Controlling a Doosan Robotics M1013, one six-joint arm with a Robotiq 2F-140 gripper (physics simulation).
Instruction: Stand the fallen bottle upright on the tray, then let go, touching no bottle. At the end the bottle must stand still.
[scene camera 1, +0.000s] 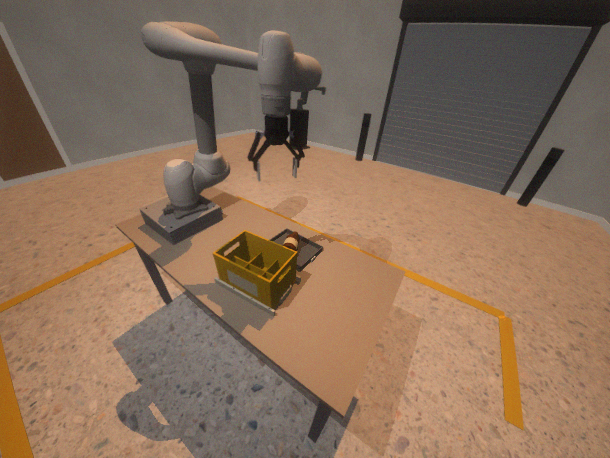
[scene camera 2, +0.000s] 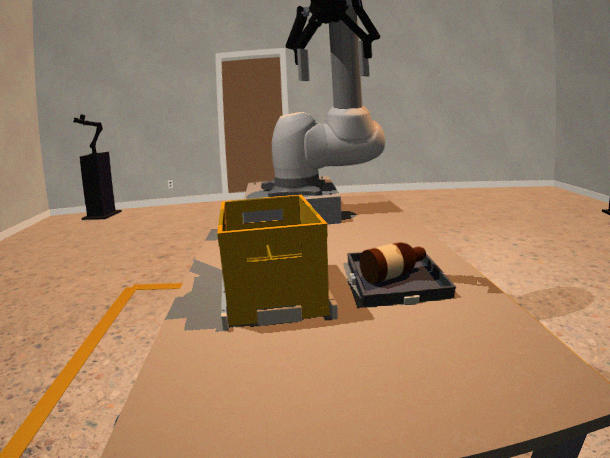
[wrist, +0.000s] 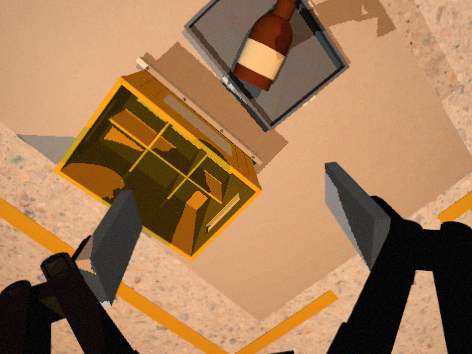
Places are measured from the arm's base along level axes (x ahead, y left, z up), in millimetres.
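Pixels of known places: gripper, fingertip midpoint: (scene camera 1: 277, 178) (scene camera 2: 333, 78) (wrist: 230, 196); arm's base, origin of the base link: (scene camera 1: 187, 207) (scene camera 2: 297, 189).
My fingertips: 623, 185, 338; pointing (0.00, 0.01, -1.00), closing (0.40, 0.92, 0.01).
Observation:
Ahead of a thing's pixels: the offset from my fingertips to its top centre, as dx, dy, dz. Level surfaces: height alone.
The brown bottle @[-43, +125, -356] (scene camera 1: 291, 241) (scene camera 2: 392, 261) (wrist: 262, 55) with a cream label lies on its side in the dark square tray @[-32, +124, -410] (scene camera 1: 309, 248) (scene camera 2: 382, 296) (wrist: 300, 75). In scene camera 2 its base faces the front left and its neck points to the back right. In the wrist view the neck runs to the top edge. My gripper (scene camera 1: 277, 177) (scene camera 2: 334, 77) (wrist: 230, 196) is open and empty, pointing down. It hangs high above the table, well apart from the bottle. In scene camera 1 the crate hides part of the tray.
A tall yellow crate @[+39, -141, -260] (scene camera 1: 267, 290) (scene camera 2: 275, 285) (wrist: 240, 175) with dividers stands close beside the tray on the table @[dz -435] (scene camera 1: 350, 300) (scene camera 2: 350, 375). Grey brackets sit around its foot. My arm's grey base (scene camera 1: 172, 230) (scene camera 2: 326, 209) stands at the table's far end.

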